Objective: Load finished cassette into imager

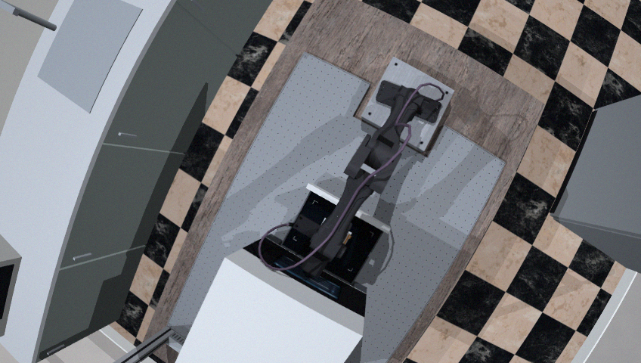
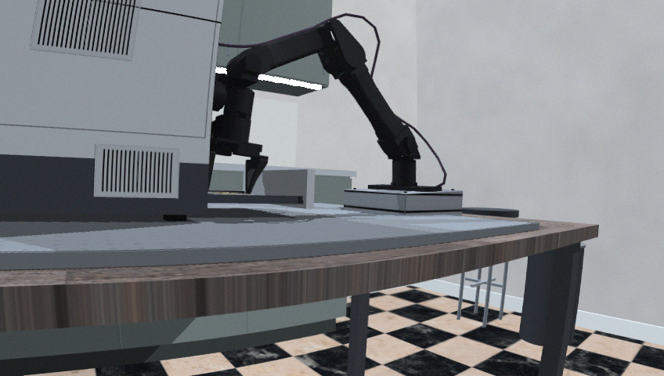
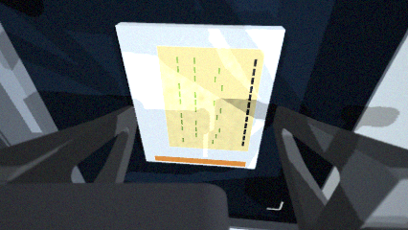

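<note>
Now: the cassette FINISHED 10 mm below my hand. The rest, counted from my hand: imager drawer: 10 mm ahead, 10 mm above.
</note>
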